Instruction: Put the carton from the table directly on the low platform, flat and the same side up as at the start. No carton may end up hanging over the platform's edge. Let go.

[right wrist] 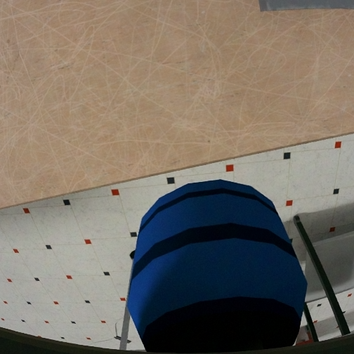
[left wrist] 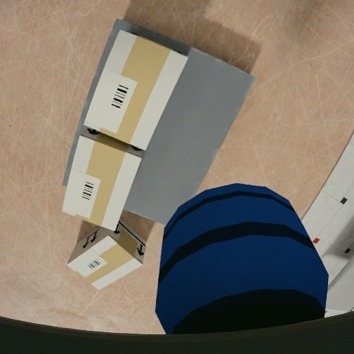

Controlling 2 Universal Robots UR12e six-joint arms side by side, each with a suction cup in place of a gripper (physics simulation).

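Observation:
The low grey platform (left wrist: 200,110) lies on the table in the left wrist view. A large carton (left wrist: 155,75) and a medium carton (left wrist: 112,175) stand flat in a row along its left side, labels up. The medium carton's near end covers the platform's edge in this view; whether it overhangs cannot be told. A smaller carton (left wrist: 102,262) stands upright on the table beyond that end, turned at an angle, arrows on its sides. My left suction cup (left wrist: 239,205) is open, nothing on it, right of the cartons. My right suction cup (right wrist: 220,205) is open, away from the cartons.
The wooden table (left wrist: 40,65) (right wrist: 150,90) lies under the platform. In the right wrist view its edge runs across the middle, with tiled floor (right wrist: 45,265) beyond. A grey corner (right wrist: 310,4) shows at the top right. A dark green bar (right wrist: 322,275) stands at the right.

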